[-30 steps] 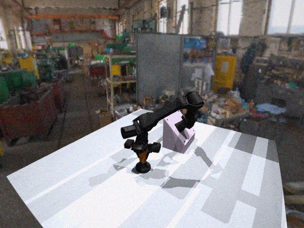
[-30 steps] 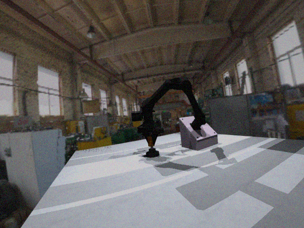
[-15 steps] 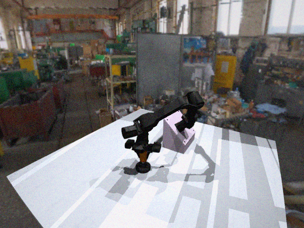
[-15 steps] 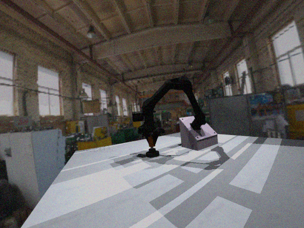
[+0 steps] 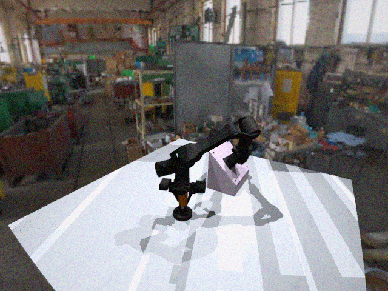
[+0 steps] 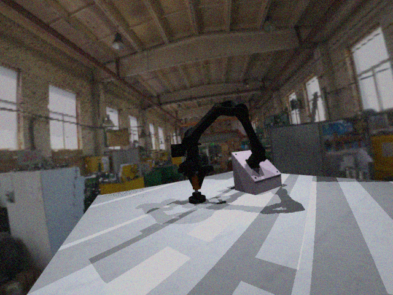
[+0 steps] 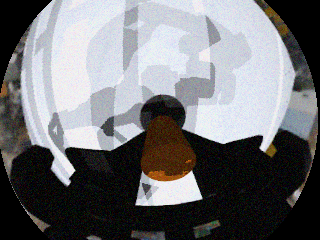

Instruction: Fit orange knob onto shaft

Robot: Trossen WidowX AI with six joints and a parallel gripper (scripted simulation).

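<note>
My gripper tip is 4 cm above the round black pedestal. Also, from my gripper tip: orange knob: 3 cm above.
</note>
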